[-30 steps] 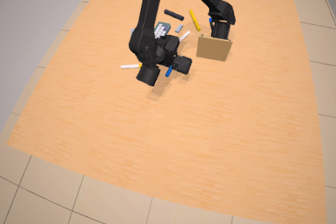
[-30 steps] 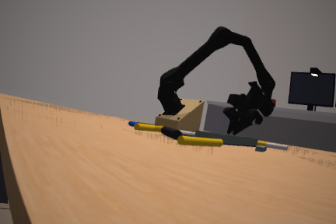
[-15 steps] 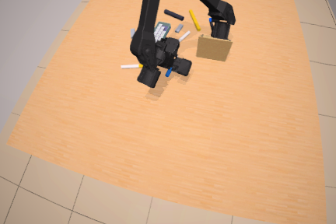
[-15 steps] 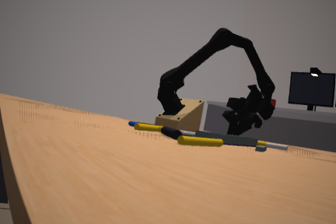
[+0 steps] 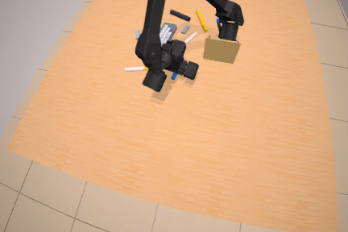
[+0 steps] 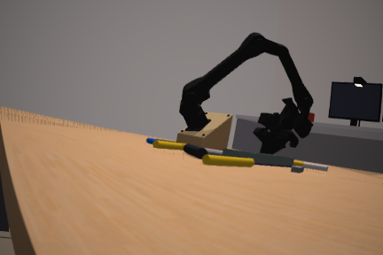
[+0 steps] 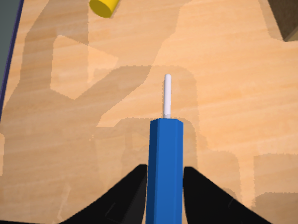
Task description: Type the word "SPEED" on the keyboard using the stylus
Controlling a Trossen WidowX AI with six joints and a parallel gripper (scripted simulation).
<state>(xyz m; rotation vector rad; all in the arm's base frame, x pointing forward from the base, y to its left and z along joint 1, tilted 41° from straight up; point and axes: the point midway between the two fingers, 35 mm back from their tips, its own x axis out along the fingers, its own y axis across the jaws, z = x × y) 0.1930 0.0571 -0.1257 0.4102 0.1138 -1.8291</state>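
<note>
My gripper tip is 230 mm to the left of the grey block. From my gripper tip the other things lie so: stylus: 10 mm to the right; then dark cylinder: 330 mm to the right, 30 mm ahead.
</note>
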